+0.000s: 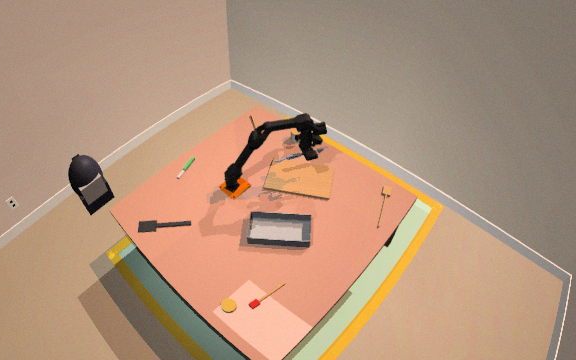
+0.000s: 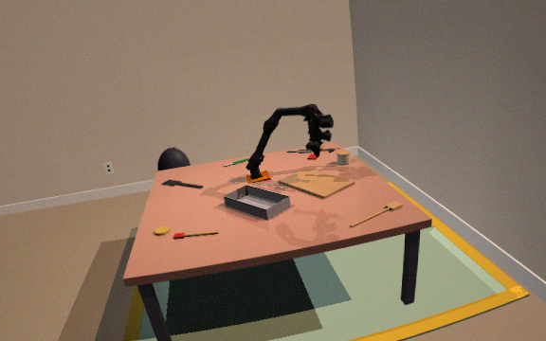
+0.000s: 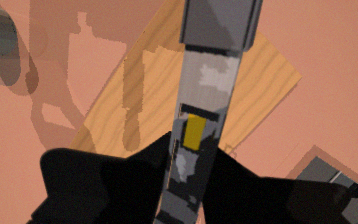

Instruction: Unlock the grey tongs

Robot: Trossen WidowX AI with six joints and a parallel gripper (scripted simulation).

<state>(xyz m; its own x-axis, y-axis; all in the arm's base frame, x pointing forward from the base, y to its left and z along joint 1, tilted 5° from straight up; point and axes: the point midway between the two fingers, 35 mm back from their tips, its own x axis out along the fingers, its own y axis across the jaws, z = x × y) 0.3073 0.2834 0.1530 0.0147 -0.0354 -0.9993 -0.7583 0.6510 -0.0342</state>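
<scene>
Now: the wooden board 15 cm below my gripper tip, 2 cm to the right of it and 2 cm behind it. The rest, counted from my gripper tip: tin (39 cm to the right, 13 cm below, 8 cm ahead); yellow lock piece (4 cm above, 2 cm to the left, 1 cm ahead); black spatula (71 cm to the right, 48 cm behind, 15 cm below).
</scene>
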